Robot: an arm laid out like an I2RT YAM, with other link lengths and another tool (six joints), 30 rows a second.
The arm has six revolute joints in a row. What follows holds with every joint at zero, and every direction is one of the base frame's.
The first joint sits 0.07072 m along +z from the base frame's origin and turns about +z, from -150 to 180 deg.
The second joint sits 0.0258 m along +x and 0.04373 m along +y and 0.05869 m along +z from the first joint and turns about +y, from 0 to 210 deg.
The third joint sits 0.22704 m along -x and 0.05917 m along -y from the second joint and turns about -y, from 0 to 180 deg.
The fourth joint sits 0.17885 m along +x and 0.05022 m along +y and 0.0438 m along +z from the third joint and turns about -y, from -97 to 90 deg.
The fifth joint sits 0.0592 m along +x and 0.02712 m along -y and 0.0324 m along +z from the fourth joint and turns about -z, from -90 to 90 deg.
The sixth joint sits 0.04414 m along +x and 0.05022 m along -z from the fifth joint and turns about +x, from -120 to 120 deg.
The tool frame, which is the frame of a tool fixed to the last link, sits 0.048 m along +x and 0.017 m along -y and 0.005 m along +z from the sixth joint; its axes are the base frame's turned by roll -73, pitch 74.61 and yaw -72.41 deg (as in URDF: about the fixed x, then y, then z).
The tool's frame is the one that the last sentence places.
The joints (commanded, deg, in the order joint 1, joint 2, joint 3, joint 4, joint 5, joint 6), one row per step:
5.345 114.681 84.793 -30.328 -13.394 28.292
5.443 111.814 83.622 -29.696 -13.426 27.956
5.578 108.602 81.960 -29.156 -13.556 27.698
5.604 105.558 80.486 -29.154 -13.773 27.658
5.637 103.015 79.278 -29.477 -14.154 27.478
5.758 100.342 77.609 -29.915 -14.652 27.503
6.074 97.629 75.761 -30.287 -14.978 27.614
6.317 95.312 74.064 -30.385 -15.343 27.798
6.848 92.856 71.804 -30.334 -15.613 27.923
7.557 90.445 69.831 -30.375 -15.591 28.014
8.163 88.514 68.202 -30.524 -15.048 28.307
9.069 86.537 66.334 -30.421 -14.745 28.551
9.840 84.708 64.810 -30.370 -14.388 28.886
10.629 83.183 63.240 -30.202 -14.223 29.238
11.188 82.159 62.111 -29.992 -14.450 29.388
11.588 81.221 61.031 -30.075 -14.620 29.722
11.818 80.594 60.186 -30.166 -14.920 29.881
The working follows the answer.
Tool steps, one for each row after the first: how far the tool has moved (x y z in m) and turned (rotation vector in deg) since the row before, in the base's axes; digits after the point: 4 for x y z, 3 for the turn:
-0.0032 0.0003 0.0122 0.086 -2.408 0.395
-0.0057 0.0005 0.0117 0.178 -2.143 0.416
-0.0067 -0.0001 0.0104 0.309 -1.559 0.182
-0.0066 0.0002 0.0081 0.306 -1.030 0.399
-0.0087 0.0006 0.0061 0.465 -0.516 0.402
-0.0094 0.0013 0.0051 0.370 -0.429 0.430
-0.0079 0.0011 0.0037 0.446 -0.428 0.329
-0.0096 0.0022 0.0017 0.309 -0.179 0.605
-0.0091 0.0025 0.0022 0.084 -0.365 0.627
-0.0076 0.0011 0.0010 -0.231 -0.108 0.044
-0.0081 0.0028 0.0002 -0.062 -0.160 0.532
-0.0070 0.0020 0.0008 -0.023 -0.279 0.294
-0.0065 0.0023 -0.0007 0.096 -0.019 0.421
-0.0045 0.0021 -0.0007 0.275 -0.016 0.593
-0.0048 0.0012 -0.0014 0.270 0.369 0.261
-0.0036 0.0008 -0.0015 0.251 0.409 0.303

Tool pose at each row, in the base's axes (x y z in m, rotation vector in deg; rounded; the steps above come from the unrounded poses):
0.3521 0.0451 0.1412 6.978 146.472 23.363
0.3489 0.0455 0.1535 5.954 144.150 23.528
0.3432 0.0459 0.1652 5.016 142.070 23.818
0.3365 0.0458 0.1756 4.563 140.505 24.193
0.3299 0.0460 0.1836 3.970 139.486 24.682
0.3212 0.0466 0.1897 3.563 138.937 25.395
0.3118 0.0479 0.1948 3.103 138.495 26.008
0.3039 0.0490 0.1986 2.799 138.020 26.664
0.2943 0.0512 0.2002 2.164 137.852 27.299
0.2852 0.0537 0.2024 1.359 137.552 27.657
0.2776 0.0548 0.2034 1.177 137.506 27.390
0.2696 0.0576 0.2037 0.473 137.424 27.546
0.2626 0.0596 0.2045 0.044 137.188 27.626
0.2561 0.0618 0.2038 -0.423 137.191 27.936
0.2516 0.0640 0.2031 -1.015 137.168 28.541
0.2468 0.0651 0.2017 -1.117 137.487 29.030
0.2432 0.0659 0.2002 -1.268 137.852 29.523

